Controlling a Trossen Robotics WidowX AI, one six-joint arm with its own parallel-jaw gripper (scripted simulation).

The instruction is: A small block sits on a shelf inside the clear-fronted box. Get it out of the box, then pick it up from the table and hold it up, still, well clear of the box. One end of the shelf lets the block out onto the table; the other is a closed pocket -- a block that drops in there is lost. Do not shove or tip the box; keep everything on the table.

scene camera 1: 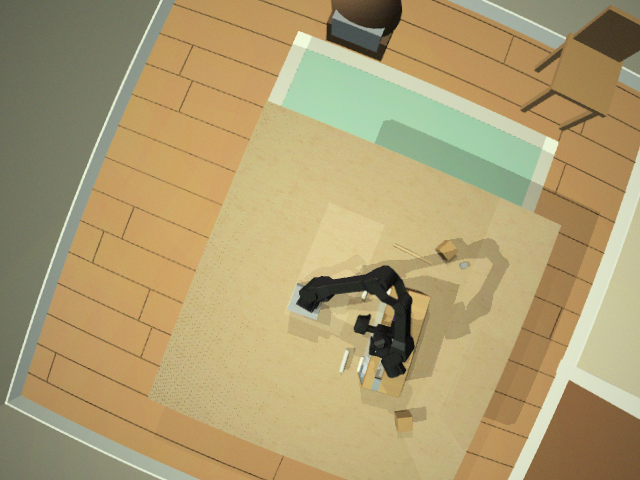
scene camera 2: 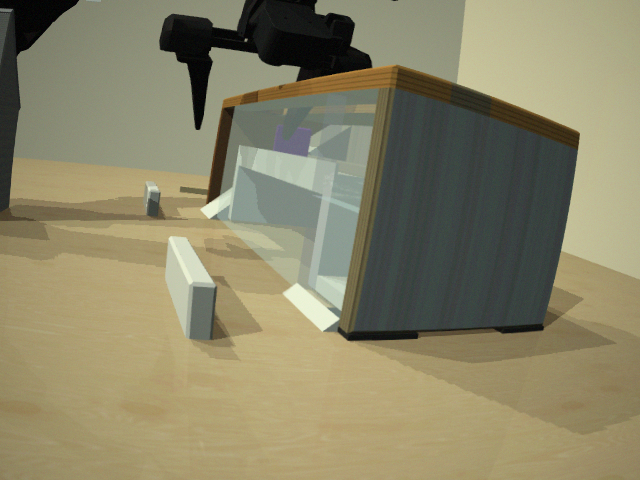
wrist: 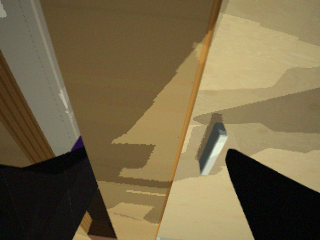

Labels:
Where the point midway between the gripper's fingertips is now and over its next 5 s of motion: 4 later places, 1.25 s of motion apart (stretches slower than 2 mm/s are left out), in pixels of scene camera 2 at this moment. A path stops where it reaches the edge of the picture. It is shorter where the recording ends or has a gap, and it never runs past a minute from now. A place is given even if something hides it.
The gripper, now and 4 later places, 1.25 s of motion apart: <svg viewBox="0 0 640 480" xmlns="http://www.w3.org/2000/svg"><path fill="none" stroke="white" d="M241 133L232 133L238 77L211 62L208 84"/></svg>

